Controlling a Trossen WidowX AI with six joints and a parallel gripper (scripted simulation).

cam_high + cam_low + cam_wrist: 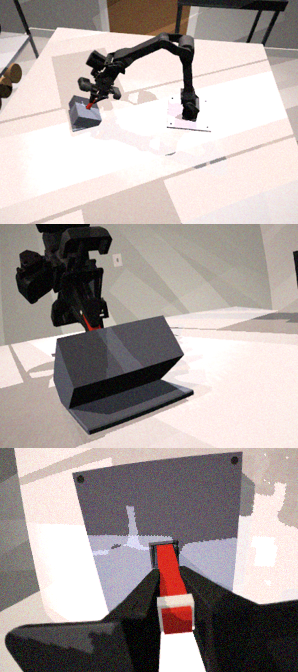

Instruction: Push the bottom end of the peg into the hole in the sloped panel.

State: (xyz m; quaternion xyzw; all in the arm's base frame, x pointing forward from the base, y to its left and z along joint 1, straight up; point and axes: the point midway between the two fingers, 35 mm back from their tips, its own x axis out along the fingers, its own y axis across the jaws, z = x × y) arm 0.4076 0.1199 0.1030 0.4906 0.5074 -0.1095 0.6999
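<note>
The grey sloped panel is 3 cm ahead of my gripper tip, 2 cm to the left of it and 5 cm below it. From my gripper tip the other things lie so: thin base plate 4 cm ahead, 3 cm to the left, 8 cm below; then red square peg 1 cm behind, 1 cm to the right, 1 cm above.
</note>
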